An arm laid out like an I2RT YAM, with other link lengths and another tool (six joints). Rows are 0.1 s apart.
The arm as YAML. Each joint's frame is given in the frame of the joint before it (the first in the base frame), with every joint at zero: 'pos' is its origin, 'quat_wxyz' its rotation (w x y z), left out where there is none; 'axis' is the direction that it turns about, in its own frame. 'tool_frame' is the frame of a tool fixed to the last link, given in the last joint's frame.
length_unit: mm
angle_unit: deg
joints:
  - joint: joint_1
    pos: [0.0, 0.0, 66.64]
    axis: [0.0, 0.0, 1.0]
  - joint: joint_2
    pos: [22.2, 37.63, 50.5]
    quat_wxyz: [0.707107, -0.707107, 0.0, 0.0]
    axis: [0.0, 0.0, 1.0]
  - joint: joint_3
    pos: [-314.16, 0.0, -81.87]
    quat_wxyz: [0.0, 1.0, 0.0, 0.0]
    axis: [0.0, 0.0, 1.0]
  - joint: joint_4
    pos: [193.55, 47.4, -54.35]
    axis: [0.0, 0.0, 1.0]
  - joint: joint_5
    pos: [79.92, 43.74, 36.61]
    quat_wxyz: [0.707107, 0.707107, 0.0, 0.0]
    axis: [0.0, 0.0, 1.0]
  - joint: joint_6
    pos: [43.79, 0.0, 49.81]
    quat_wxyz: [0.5, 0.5, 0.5, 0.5]
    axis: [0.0, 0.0, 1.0]
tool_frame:
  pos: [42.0, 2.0, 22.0]
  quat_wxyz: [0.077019, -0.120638, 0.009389, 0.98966]
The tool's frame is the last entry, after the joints.
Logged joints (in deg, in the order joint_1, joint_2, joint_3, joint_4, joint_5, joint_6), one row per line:
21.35 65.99 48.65 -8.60 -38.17 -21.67
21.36 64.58 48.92 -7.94 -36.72 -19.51
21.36 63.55 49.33 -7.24 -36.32 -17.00
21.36 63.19 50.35 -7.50 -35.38 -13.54
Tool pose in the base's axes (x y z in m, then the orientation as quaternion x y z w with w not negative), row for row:
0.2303 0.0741 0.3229 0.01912 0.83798 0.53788 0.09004
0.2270 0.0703 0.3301 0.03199 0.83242 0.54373 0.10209
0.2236 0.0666 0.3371 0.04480 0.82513 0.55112 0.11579
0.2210 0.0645 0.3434 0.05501 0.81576 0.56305 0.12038
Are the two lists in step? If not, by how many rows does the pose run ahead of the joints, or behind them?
The pose runs 1 row behind the joints: the pose in row i belongs to the joints in row i - 1.
